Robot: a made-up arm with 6 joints.
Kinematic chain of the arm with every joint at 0, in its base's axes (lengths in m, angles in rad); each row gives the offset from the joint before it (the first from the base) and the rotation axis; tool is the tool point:
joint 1: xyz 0 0 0.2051 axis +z
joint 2: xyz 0 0.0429 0 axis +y
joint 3: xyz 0 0 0.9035 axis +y
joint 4: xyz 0 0 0.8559 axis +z
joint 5: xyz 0 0 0 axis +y
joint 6: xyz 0 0 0.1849 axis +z
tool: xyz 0 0 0
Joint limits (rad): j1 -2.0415..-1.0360 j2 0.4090..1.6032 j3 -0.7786..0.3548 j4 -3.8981..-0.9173 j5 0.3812..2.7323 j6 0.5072..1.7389
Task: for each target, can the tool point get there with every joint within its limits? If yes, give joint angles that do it. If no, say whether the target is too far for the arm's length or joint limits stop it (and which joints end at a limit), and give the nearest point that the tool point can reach.
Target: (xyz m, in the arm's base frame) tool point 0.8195 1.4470 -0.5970
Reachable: no: joint limits stop it (at a limit: joint 1, joint 2, joint 3) | nearest point 0.1101 0.0712 1.6793 | short by 2.753 m
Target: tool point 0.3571 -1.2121 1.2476
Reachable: yes | joints -1.1765 1.1733 -0.6442 -1.4837 1.8125 0.9663
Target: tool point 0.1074 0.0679 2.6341
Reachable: no: too far | nearest point 0.1447 -0.0674 2.0373 | short by 0.613 m
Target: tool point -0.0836 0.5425 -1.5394
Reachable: no: joint limits stop it (at a limit: joint 1, joint 2, joint 3, joint 4) | nearest point -0.7594 -1.3502 -0.1759 | short by 2.429 m
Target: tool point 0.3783 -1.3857 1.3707
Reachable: yes | joints -1.3812 0.9000 0.1412 -3.5515 1.1566 1.5816
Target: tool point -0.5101 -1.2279 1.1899
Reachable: yes | joints -1.8823 1.0170 -0.1520 -1.7447 2.1528 0.9421
